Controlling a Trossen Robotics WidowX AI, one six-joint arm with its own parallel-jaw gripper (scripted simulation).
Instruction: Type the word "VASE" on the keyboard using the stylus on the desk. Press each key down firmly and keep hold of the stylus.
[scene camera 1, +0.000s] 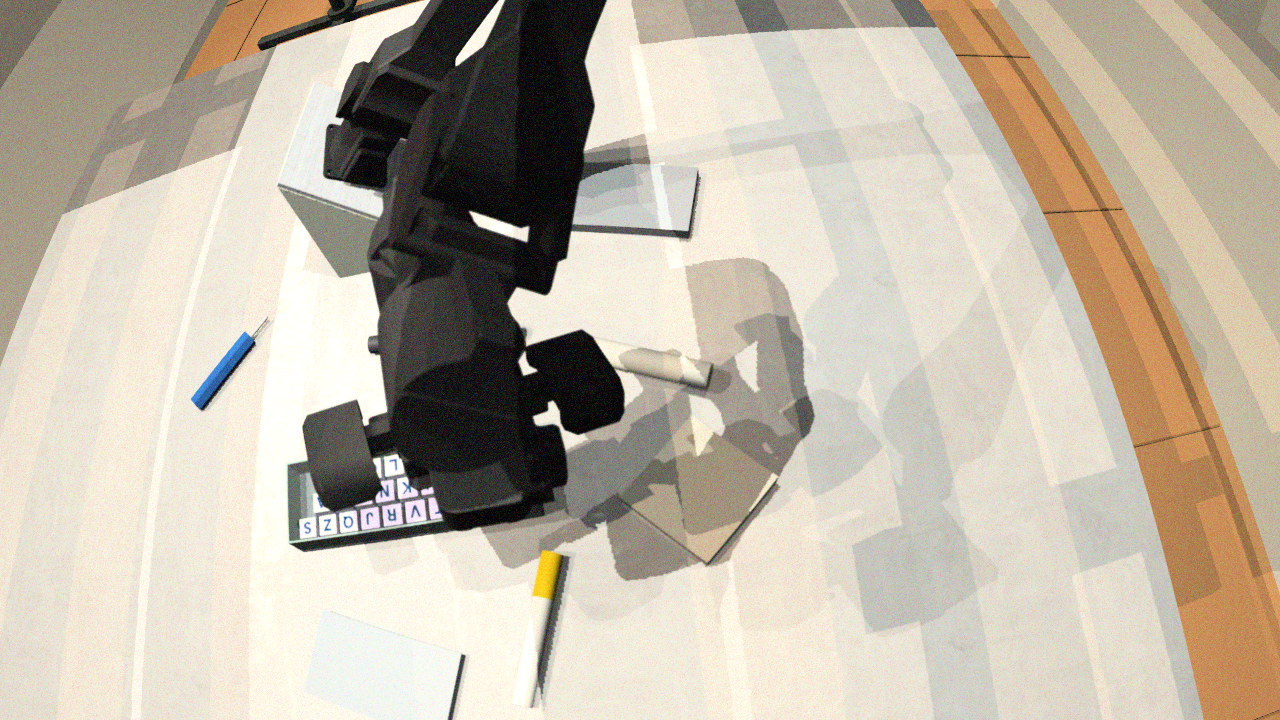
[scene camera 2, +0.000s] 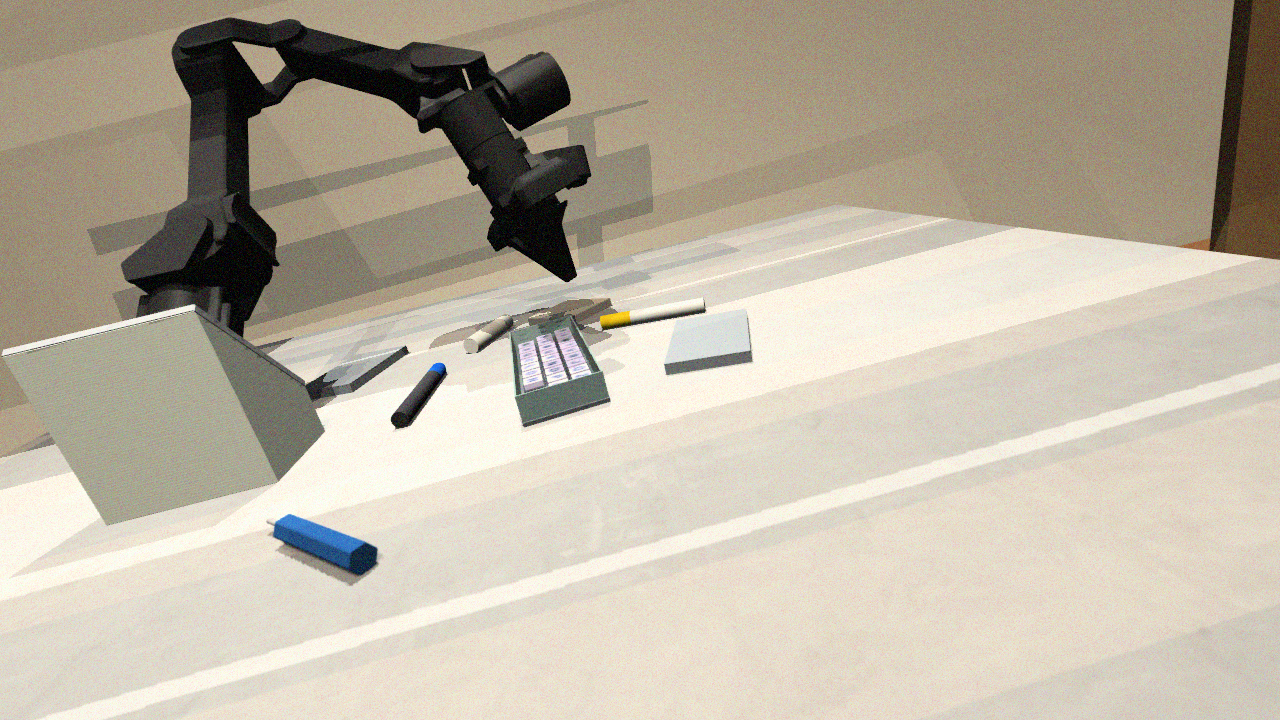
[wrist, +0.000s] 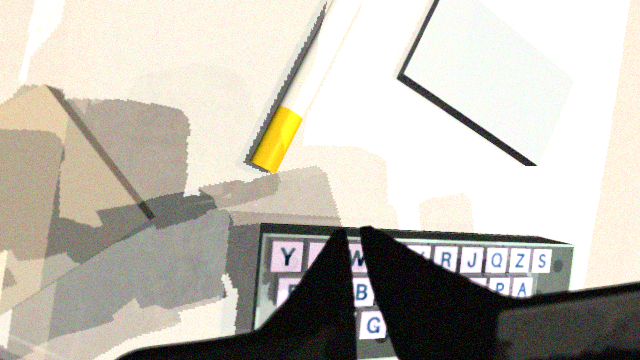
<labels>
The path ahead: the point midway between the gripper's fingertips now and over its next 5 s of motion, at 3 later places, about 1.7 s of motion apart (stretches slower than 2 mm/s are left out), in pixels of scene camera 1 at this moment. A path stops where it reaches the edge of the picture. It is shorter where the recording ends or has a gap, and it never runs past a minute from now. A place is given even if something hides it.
My gripper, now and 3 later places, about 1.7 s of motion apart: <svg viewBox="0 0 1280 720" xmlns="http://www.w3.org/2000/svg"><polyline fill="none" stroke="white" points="477,505 322,489 428,423 199,341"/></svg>
</labels>
